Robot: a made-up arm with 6 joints. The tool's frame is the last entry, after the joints.
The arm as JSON. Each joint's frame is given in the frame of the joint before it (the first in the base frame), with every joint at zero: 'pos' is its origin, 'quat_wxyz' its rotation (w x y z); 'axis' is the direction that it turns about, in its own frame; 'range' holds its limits. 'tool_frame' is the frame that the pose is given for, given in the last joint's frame.
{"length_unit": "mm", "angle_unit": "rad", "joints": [
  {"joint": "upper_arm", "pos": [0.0, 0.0, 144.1], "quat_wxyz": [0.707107, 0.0, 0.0, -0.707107], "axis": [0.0, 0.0, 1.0], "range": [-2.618, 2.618]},
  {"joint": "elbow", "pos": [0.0, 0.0, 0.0], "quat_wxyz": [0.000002, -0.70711, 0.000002, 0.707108], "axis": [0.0, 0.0, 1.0], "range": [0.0, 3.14]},
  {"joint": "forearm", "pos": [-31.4, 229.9, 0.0], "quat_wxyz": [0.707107, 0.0, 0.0, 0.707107], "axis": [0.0, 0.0, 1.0], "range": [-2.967, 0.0]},
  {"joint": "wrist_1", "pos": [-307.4, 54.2, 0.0], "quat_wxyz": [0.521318, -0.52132, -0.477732, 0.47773], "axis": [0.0, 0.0, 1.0], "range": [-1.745, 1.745]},
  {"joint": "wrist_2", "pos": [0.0, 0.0, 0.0], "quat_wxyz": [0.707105, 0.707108, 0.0, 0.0], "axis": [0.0, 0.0, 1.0], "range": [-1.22, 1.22]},
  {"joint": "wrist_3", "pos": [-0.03, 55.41, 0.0], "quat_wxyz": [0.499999, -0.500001, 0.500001, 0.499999], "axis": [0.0, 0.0, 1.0], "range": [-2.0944, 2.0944]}
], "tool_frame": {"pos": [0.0, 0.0, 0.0], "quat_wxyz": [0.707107, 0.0, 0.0, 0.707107]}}
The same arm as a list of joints. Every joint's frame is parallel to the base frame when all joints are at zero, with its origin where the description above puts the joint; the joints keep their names.
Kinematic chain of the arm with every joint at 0, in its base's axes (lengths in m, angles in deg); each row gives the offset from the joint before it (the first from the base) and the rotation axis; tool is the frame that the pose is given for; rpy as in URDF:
upper_arm: xyz 0 0 0.1441 axis +z
elbow: xyz 0 0 0 axis +y
forearm: xyz -0.2299 0 0.0314 axis +y
wrist_1: xyz 0.3074 0 0.0542 axis 0.9962 0 0.0871
wrist_2: xyz 0 0 0 axis +y
wrist_3: xyz 0.0552 0 0.0048 axis 0.9962 0 0.0871
tool: xyz 0 0 0 rpy 0 85 0
Joint limits (deg, base to tool): -150..150 0..179.91 -170..0 -99.98..99.98 -69.9..69.9 -120..120

